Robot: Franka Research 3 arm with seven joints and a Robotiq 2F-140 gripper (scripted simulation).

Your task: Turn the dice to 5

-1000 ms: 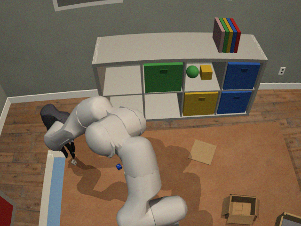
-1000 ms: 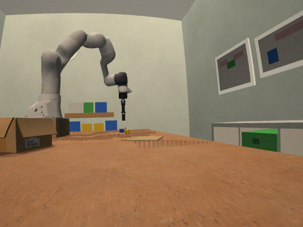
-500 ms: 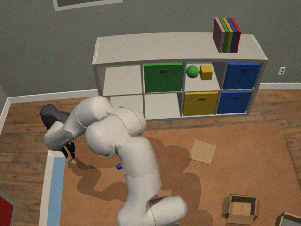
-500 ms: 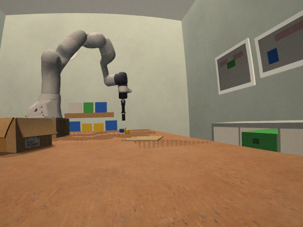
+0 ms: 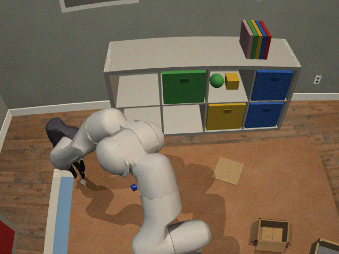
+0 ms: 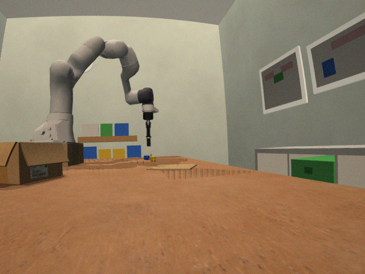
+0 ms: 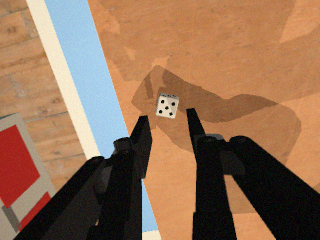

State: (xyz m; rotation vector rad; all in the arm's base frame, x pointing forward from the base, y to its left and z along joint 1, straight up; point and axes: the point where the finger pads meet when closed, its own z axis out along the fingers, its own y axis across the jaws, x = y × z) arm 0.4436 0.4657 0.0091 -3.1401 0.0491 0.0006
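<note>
The white die lies 100 mm below my hand. The rest, counted from my hand: tan mat (70 mm ahead, 760 mm to the right, 110 mm below); yellow die (10 mm ahead, 440 mm to the right, 100 mm below); blue die (20 mm behind, 270 mm to the right, 100 mm below).
</note>
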